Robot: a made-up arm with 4 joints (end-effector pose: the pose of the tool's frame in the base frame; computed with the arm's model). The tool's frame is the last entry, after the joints.
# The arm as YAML. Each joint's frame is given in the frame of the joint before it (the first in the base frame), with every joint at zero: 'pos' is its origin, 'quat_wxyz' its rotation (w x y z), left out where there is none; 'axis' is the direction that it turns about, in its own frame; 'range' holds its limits. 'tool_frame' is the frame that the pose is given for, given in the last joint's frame.
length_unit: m
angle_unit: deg
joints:
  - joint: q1
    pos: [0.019, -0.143, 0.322]
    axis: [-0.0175, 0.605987, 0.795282]
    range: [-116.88, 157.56]
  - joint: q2
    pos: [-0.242, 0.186, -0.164]
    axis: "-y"
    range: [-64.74, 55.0]
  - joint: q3
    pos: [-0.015, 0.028, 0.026]
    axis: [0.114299, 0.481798, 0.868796]
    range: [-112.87, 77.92]
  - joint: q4
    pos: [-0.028, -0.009, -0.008]
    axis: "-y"
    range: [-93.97, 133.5]
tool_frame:
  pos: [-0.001, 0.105, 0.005]
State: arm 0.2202 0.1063 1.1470 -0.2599
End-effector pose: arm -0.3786 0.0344 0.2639 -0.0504 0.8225 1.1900
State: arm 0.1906 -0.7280 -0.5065 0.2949
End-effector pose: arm -0.2735 0.1296 0.1983 -0.3015 0.2732 -0.1897
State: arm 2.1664 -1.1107 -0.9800 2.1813
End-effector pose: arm -0.1560 -0.4283 0.5679 0.6994 -0.5611 1.6764
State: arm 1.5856 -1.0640 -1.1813 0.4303
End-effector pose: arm -0.3284 -0.2964 0.4526 -0.8875 0.3515 0.9449
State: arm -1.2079 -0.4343 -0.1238 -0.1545
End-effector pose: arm 0.2316 0.2003 0.1770 0.2803 -0.2303 -1.0090
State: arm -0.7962 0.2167 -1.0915 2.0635
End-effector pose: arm 0.1082 0.1848 0.1591 1.6698 2.0615 0.9916
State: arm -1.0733 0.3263 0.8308 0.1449
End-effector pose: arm 0.1139 0.2480 0.0929 -0.2019 -0.6526 -0.1477
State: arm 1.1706 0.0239 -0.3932 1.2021
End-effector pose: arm -0.3966 -0.1818 0.4350 0.2848 -0.6946 0.5504
